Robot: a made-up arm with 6 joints. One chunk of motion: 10 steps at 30 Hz.
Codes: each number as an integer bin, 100 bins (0 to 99) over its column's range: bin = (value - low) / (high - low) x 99, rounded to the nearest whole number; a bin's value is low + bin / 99 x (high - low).
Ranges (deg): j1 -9..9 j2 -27..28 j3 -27..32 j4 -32..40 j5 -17..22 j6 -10..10
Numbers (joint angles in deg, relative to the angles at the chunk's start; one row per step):
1: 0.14 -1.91 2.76 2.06 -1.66 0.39
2: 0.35 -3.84 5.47 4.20 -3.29 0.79
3: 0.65 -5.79 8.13 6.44 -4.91 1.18
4: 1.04 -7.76 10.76 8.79 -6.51 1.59
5: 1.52 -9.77 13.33 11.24 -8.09 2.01
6: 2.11 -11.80 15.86 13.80 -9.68 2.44
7: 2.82 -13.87 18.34 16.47 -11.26 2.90
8: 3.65 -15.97 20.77 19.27 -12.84 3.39
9: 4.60 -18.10 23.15 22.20 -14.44 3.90
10: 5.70 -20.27 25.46 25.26 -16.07 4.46
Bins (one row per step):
1: 50 45 50 47 39 51
2: 51 42 54 50 35 53
3: 53 38 59 53 31 55
4: 55 35 63 56 27 57
5: 58 31 68 59 23 59
6: 61 27 72 63 19 62
7: 65 24 76 67 15 64
8: 70 20 80 70 11 66
9: 75 16 84 75 6 69
10: 81 12 88 79 2 72

